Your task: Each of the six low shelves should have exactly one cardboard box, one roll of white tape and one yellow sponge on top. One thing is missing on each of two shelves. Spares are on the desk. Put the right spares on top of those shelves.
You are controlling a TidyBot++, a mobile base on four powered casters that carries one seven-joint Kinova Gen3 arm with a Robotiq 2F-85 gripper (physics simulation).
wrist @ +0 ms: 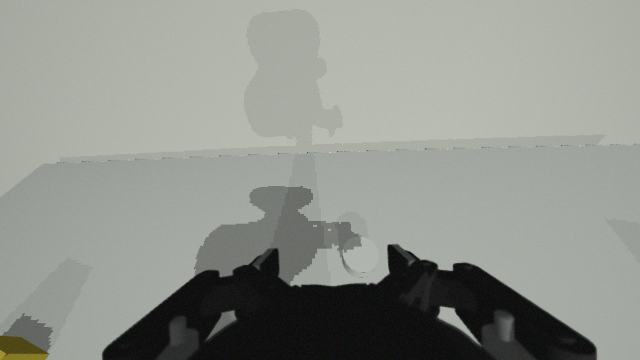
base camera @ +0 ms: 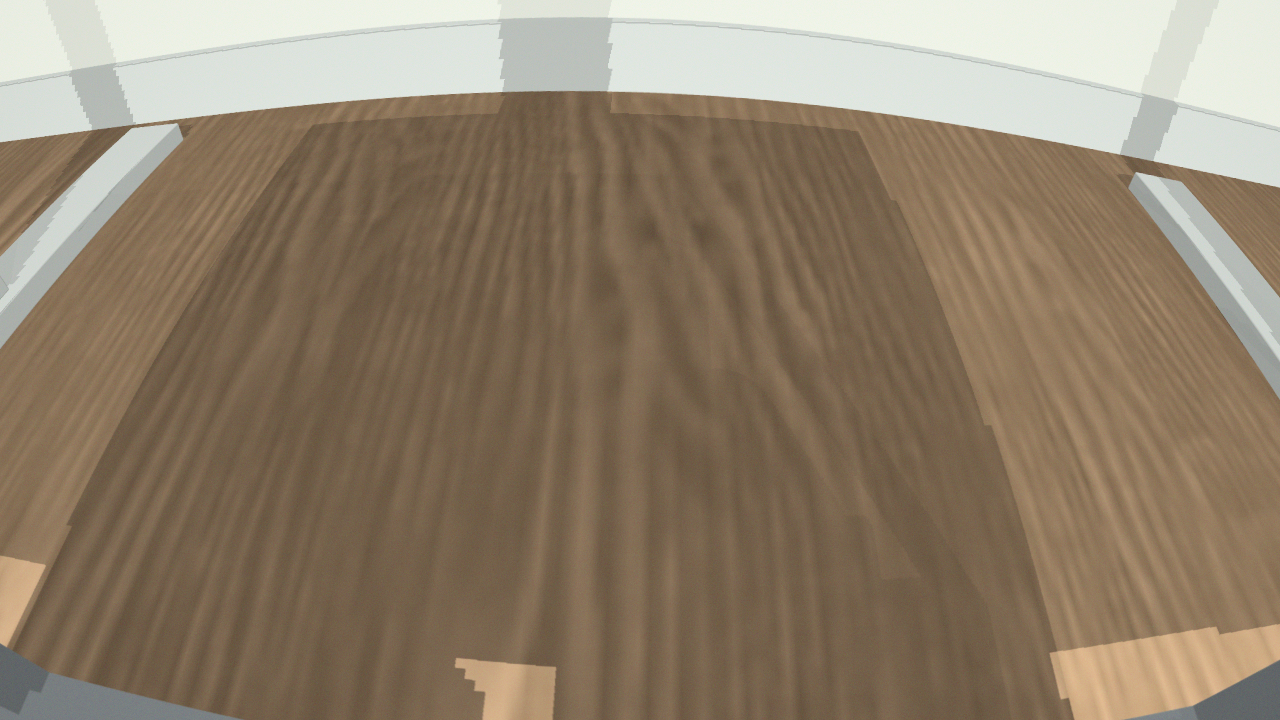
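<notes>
A white roll of tape (wrist: 361, 255) stands on the pale grey desk top (wrist: 500, 210) in the wrist view. It shows beyond the fingertips, a little right of the middle between them. My gripper (wrist: 332, 258) is open and empty, its two black fingers wide apart. Part of a yellow sponge (wrist: 22, 348) shows at the bottom left corner of the wrist view. No cardboard box and no low shelf can be made out in these frames.
In the base camera view, light grey desk legs or floor bars (base camera: 98, 201) (base camera: 1203, 268) lie left and right on the wooden floor (base camera: 581, 358). A pale wall (base camera: 805, 62) stands ahead. The arm's shadow falls on the desk and wall.
</notes>
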